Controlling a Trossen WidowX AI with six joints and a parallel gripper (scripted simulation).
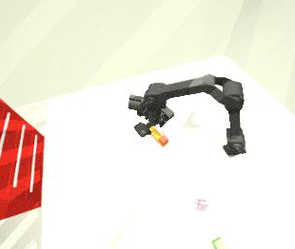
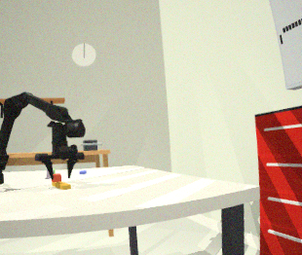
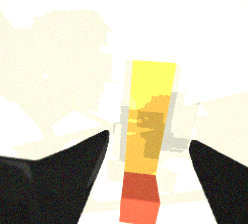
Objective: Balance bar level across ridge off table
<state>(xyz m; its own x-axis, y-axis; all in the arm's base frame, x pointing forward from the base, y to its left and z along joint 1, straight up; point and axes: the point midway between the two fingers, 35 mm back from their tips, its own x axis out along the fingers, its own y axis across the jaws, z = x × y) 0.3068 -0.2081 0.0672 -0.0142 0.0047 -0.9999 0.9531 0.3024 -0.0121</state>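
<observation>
Now: the yellow bar 10 mm behind my gripper tip, 40 mm to the left of it and 10 mm below it. Round my gripper tip: green-edged piece 50 mm behind, 500 mm to the left, 20 mm below; then blue block 130 mm ahead, 500 mm to the left, 20 mm below.
</observation>
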